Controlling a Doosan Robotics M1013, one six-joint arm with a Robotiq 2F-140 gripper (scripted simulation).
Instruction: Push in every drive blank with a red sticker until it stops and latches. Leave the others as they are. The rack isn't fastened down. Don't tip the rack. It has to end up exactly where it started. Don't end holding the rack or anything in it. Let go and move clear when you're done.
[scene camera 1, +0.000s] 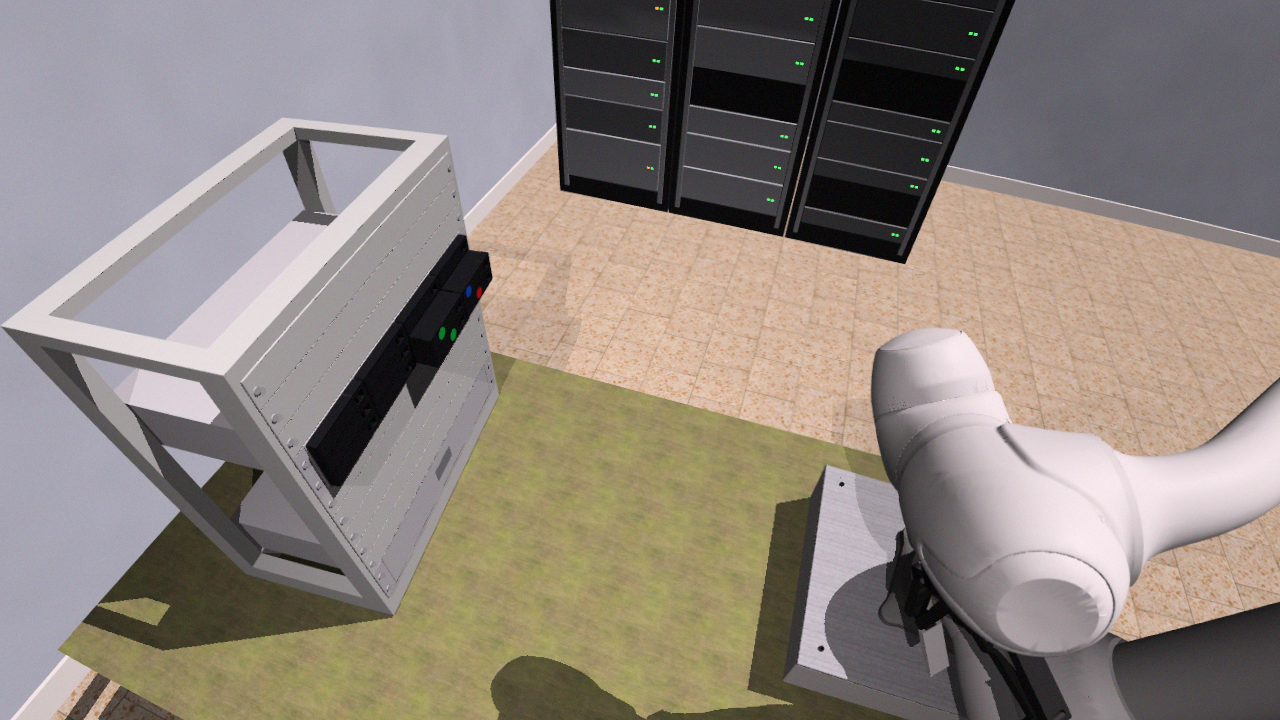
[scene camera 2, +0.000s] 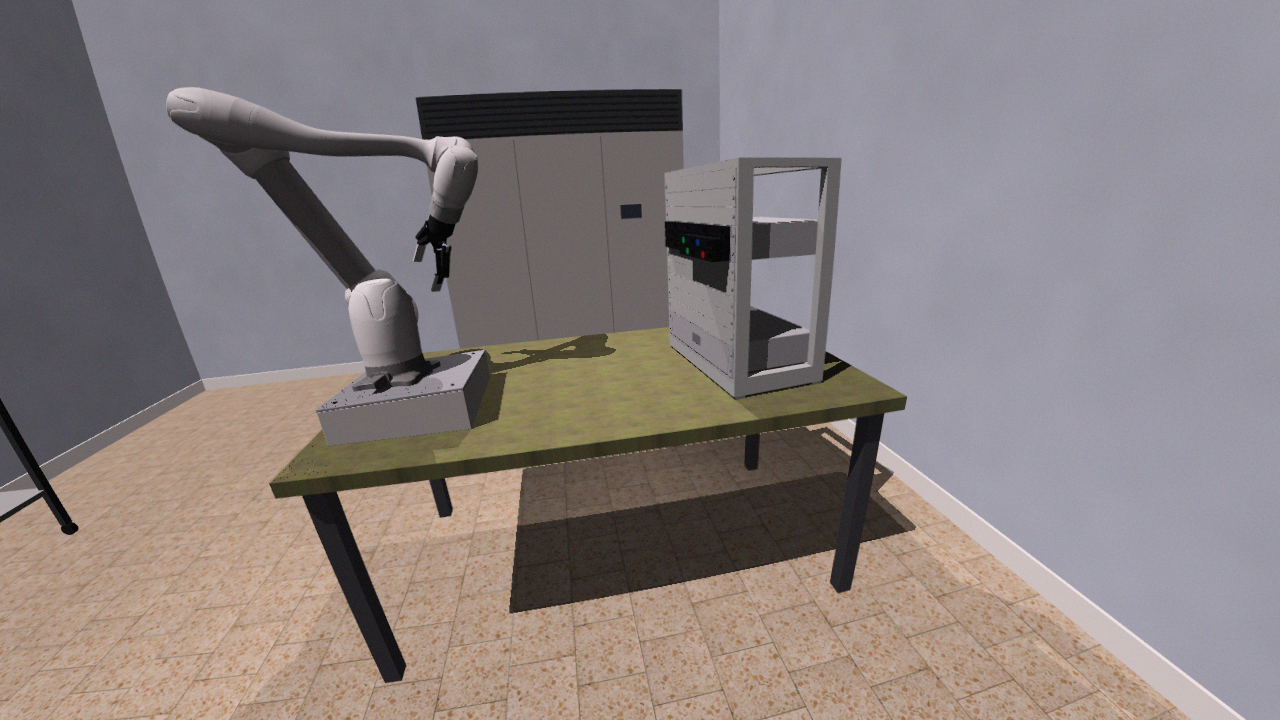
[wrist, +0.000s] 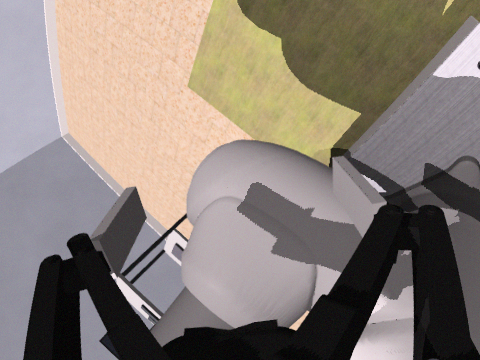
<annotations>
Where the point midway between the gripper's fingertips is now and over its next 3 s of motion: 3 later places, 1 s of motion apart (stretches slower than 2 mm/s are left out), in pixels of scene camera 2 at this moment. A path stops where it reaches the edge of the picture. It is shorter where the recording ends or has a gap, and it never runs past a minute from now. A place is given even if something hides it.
My gripper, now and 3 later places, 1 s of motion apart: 426, 275; 437, 270; 488, 246; 569, 228
</annotations>
